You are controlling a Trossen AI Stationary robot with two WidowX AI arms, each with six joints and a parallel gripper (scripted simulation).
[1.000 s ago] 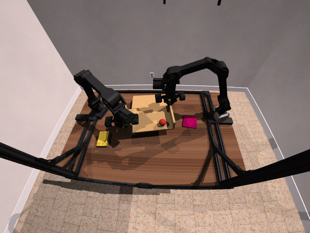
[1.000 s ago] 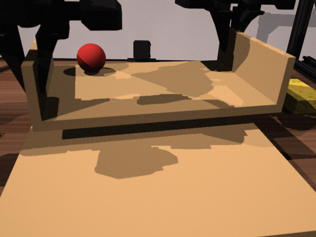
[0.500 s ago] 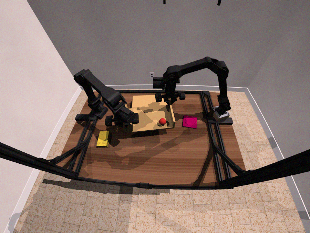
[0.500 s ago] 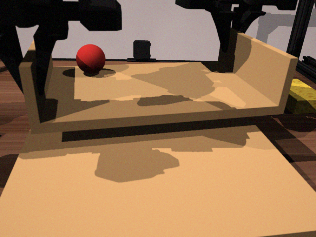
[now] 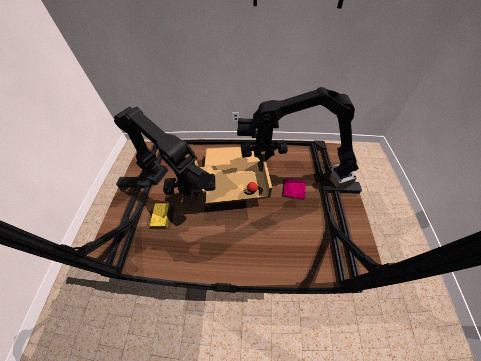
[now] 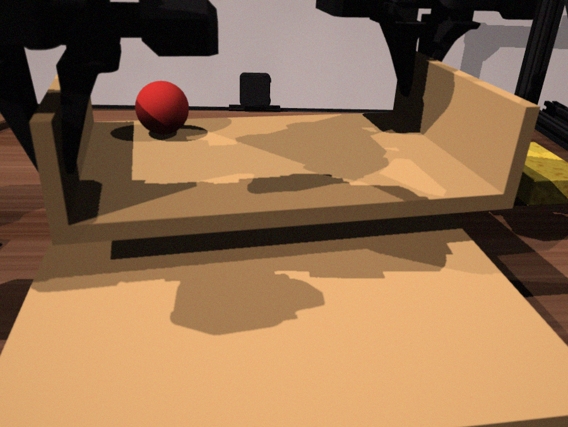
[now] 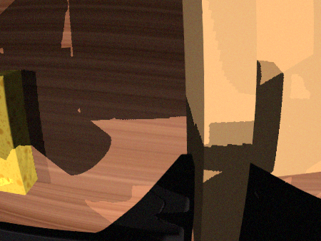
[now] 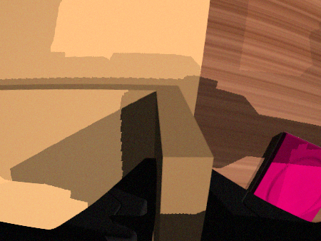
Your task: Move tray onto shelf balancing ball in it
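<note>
Right now the red ball is 140 mm behind my right hand, 40 mm to the left of it and 40 mm below it. Also, from my right hand: tan tray (130 mm to the left, 90 mm behind, 50 mm below); then yellow sponge (440 mm to the left, 240 mm behind, 130 mm below); then magenta square object (160 mm to the right, 150 mm below, 60 mm behind).
</note>
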